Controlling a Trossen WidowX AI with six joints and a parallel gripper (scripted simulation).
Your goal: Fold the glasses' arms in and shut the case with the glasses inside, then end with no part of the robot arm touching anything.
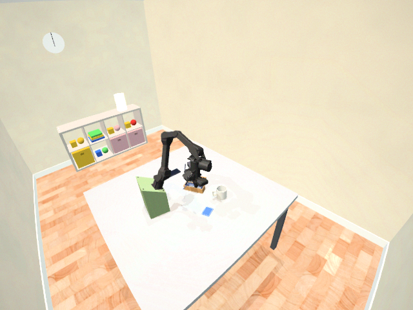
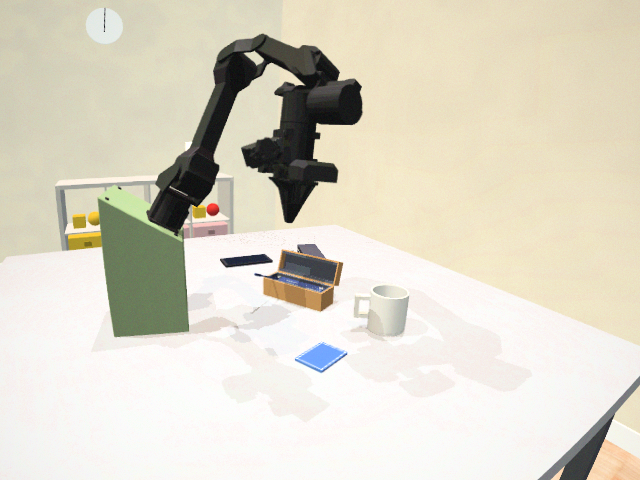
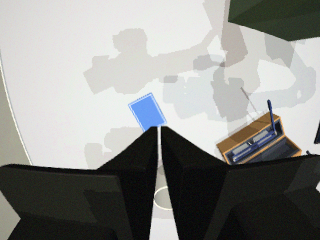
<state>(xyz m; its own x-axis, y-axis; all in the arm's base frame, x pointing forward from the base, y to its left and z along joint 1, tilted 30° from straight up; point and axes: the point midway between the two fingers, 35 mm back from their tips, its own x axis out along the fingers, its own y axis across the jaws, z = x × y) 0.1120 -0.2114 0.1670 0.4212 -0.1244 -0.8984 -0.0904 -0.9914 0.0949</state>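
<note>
My gripper is now 16 cm short of the wooden glasses case, 23 cm to the right of it and 24 cm above it. From my hand the other things lie so: blue flat square (5 cm ahead, 3 cm to the right, 28 cm below); glasses case lid (19 cm ahead, 25 cm to the left, 22 cm below); white mug (23 cm ahead, 24 cm below).
</note>
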